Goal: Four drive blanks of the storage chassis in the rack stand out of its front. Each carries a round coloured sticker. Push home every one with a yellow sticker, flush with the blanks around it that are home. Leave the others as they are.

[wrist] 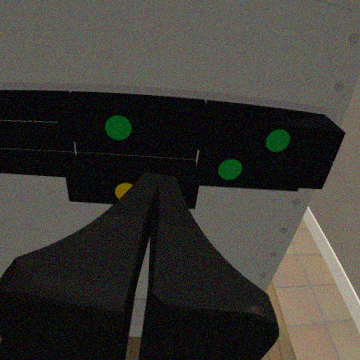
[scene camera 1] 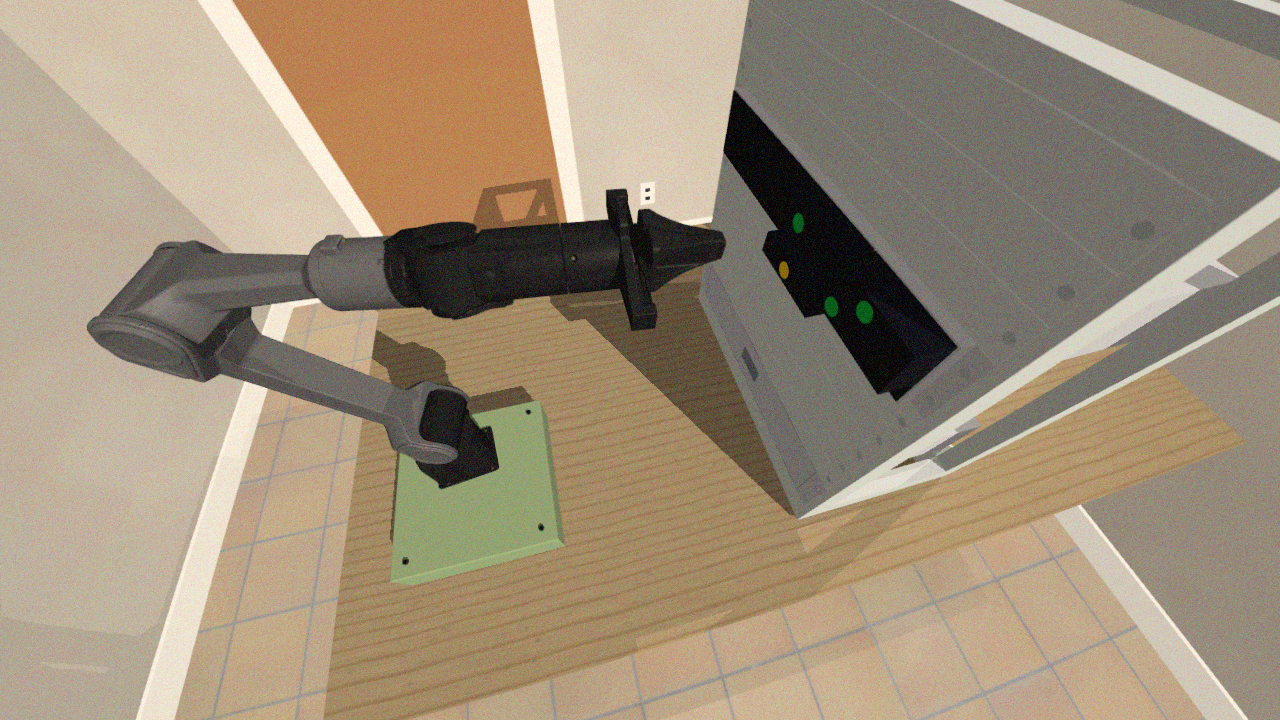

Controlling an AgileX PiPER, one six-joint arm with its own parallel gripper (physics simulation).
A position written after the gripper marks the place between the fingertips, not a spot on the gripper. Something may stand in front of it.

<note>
In view: the gripper point(scene camera 1: 721, 245) and a grey rack point(scene camera 1: 987, 195).
The grey rack shows as well in the wrist view point(wrist: 257, 100). The gripper shows as well in the wrist view point(wrist: 155, 194).
</note>
